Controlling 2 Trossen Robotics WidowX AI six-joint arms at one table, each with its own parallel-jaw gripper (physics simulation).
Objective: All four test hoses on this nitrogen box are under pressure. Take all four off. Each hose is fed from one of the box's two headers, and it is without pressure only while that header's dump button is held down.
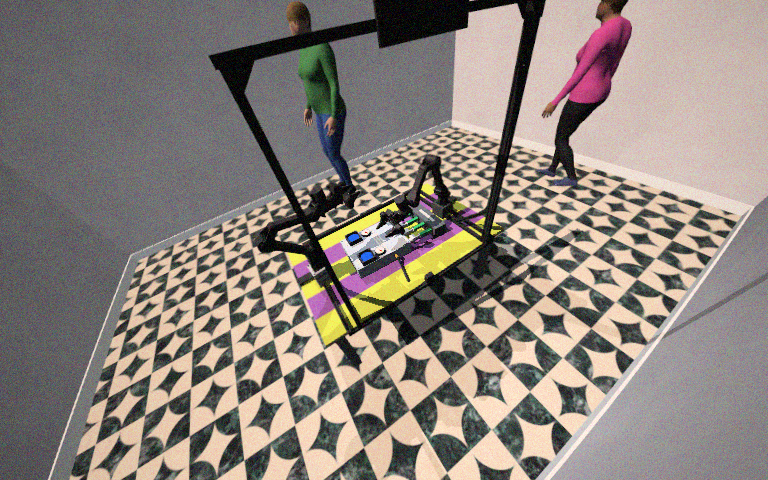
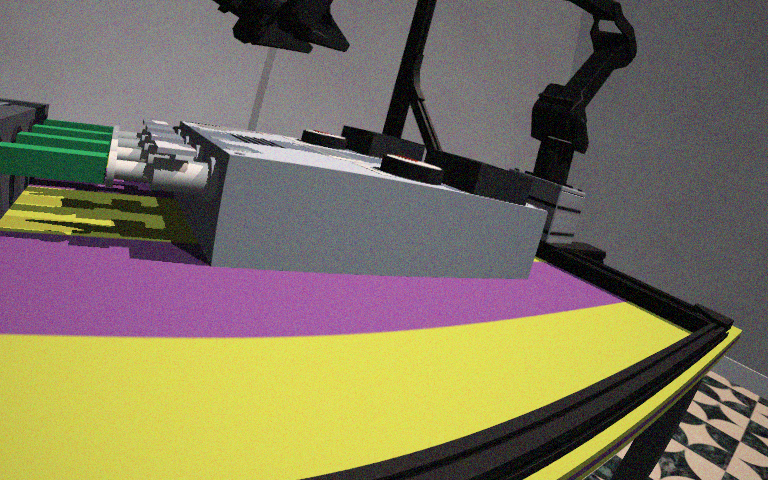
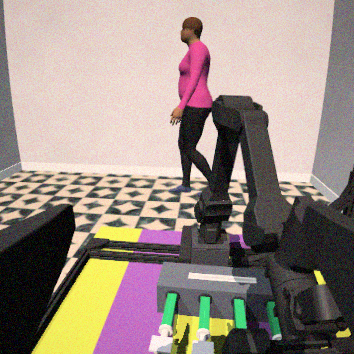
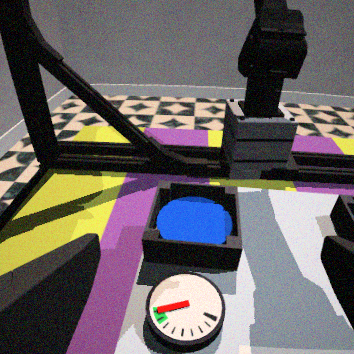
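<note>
The nitrogen box is pale grey. Its near blue dump button sits in a black frame beside a gauge, whose red needle points at the green mark's edge. The far button is uncovered. Green hoses run from white connectors to a grey block. My left gripper is open and raised, left of the box. My right gripper is open above the box, pointing towards the near button.
A black gantry frame stands around the striped table. The left arm's base stands beyond the buttons, and the right arm's base behind the hose block. Two people, in green and pink, stand beyond the table.
</note>
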